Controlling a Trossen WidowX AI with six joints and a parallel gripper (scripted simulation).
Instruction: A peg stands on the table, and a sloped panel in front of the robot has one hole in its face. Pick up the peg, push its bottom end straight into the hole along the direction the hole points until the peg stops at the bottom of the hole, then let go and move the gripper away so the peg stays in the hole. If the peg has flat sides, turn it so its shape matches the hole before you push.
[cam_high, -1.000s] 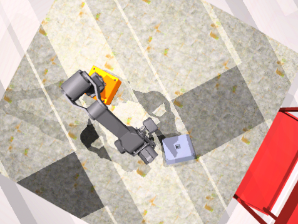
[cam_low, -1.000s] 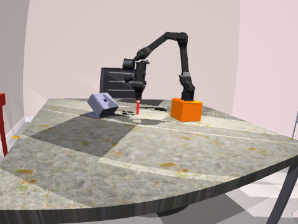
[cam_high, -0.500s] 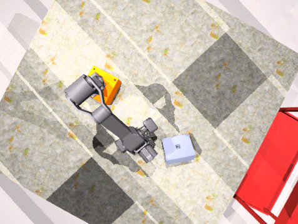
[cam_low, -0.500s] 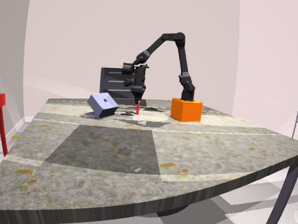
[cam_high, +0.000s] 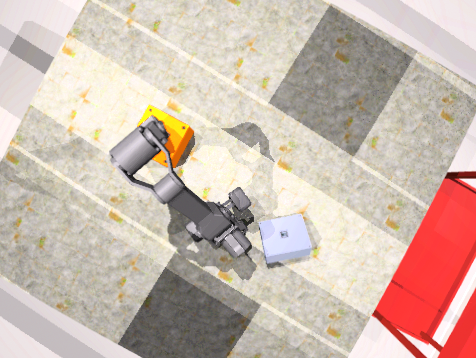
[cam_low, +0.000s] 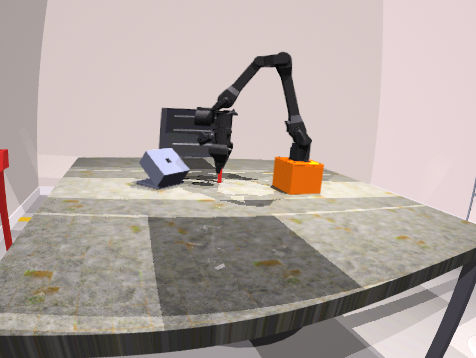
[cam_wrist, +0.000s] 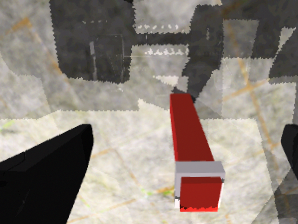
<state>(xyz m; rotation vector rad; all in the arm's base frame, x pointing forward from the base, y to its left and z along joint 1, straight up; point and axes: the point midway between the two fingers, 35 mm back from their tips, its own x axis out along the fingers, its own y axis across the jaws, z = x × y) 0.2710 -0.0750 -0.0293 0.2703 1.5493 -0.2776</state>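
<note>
The red square peg lies 2 cm above my gripper tip. Also, from my gripper tip: panel: 20 cm ahead, 4 cm to the left, 2 cm above.
</note>
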